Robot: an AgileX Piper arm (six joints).
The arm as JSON. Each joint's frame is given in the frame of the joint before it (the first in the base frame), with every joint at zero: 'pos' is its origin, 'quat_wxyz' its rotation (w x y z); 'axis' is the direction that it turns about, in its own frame. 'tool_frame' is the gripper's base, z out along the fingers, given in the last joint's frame.
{
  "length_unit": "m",
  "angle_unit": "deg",
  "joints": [
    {
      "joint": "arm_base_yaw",
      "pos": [
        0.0,
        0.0,
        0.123
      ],
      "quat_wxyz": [
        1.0,
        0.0,
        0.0,
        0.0
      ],
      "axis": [
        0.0,
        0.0,
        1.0
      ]
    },
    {
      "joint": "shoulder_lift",
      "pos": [
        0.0,
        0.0,
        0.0
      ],
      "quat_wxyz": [
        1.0,
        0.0,
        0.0,
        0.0
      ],
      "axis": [
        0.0,
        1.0,
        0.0
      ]
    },
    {
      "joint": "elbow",
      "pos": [
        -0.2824,
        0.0,
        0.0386
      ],
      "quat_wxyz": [
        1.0,
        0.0,
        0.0,
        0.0
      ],
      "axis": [
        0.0,
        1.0,
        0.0
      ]
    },
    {
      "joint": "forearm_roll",
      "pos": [
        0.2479,
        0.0,
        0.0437
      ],
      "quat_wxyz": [
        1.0,
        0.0,
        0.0,
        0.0
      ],
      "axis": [
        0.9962,
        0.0,
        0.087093
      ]
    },
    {
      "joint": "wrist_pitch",
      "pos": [
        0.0,
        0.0,
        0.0
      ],
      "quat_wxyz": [
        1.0,
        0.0,
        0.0,
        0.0
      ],
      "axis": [
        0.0,
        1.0,
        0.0
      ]
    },
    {
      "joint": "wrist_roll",
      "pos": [
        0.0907,
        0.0,
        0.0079
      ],
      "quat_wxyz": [
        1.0,
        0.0,
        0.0,
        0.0
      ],
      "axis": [
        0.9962,
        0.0,
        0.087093
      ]
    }
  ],
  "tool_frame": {
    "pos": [
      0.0,
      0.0,
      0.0
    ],
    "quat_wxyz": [
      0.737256,
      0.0,
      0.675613,
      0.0
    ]
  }
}
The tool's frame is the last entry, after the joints.
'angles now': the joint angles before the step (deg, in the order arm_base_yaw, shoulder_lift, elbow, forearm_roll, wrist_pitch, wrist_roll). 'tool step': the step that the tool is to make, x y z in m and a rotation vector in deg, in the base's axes. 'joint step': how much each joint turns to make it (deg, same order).
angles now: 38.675, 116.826, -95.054, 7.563, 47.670, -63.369
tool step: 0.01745, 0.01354, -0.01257, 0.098, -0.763, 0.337
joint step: 0.000, 5.215, -5.846, -0.287, 0.002, -0.286
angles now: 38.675, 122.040, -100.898, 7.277, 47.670, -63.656
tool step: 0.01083, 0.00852, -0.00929, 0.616, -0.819, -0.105
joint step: 0.000, 3.266, -3.437, -0.001, -0.861, 0.001
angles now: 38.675, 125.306, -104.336, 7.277, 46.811, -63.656
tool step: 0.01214, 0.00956, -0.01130, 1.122, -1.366, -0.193
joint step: -0.001, 3.667, -3.724, 0.114, -1.719, -0.058
